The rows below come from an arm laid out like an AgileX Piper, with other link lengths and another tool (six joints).
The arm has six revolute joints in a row. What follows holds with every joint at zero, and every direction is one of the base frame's.
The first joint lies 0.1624 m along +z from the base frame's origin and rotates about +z.
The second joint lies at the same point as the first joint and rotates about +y.
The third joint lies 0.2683 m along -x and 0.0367 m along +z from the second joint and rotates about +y.
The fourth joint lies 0.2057 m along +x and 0.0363 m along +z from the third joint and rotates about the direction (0.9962, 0, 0.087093).
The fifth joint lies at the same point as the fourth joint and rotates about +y.
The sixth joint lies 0.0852 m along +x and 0.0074 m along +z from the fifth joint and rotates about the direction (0.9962, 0, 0.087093).
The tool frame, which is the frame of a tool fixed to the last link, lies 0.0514 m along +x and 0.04 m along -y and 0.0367 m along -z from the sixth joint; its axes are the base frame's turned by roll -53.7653, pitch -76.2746 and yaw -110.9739 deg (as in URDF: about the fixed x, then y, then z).
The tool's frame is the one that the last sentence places.
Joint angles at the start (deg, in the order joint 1, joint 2, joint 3, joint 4, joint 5, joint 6):
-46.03, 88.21, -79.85, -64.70, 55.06, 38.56
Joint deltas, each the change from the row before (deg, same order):
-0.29, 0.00, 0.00, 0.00, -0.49, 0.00
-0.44, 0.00, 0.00, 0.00, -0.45, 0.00
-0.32, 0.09, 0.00, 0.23, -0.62, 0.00
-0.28, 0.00, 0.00, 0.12, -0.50, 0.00
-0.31, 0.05, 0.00, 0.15, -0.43, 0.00
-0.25, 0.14, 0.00, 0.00, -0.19, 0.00
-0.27, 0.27, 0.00, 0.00, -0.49, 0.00
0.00, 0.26, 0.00, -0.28, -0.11, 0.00
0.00, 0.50, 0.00, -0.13, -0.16, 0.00
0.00, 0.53, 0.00, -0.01, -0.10, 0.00
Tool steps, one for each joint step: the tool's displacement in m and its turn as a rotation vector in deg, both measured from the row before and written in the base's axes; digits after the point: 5 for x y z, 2 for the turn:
-0.00041, -0.00117, 0.00004, -0.13, -0.16, 0.15
-0.00124, -0.00133, 0.00004, -0.12, -0.15, -0.03
0.00007, -0.00146, -0.00088, 0.05, -0.31, 0.23
-0.00028, -0.00106, -0.00022, -0.06, -0.25, 0.16
-0.00043, -0.00112, -0.00052, 0.02, -0.22, 0.07
-0.00050, -0.00104, -0.00064, 0.05, 0.03, -0.08
0.00034, -0.00187, -0.00122, 0.06, 0.02, 0.17
0.00070, -0.00110, -0.00060, -0.02, 0.34, 0.12
0.00150, -0.00172, -0.00210, 0.24, 0.38, 0.15
0.00150, -0.00160, -0.00254, 0.36, 0.33, 0.09

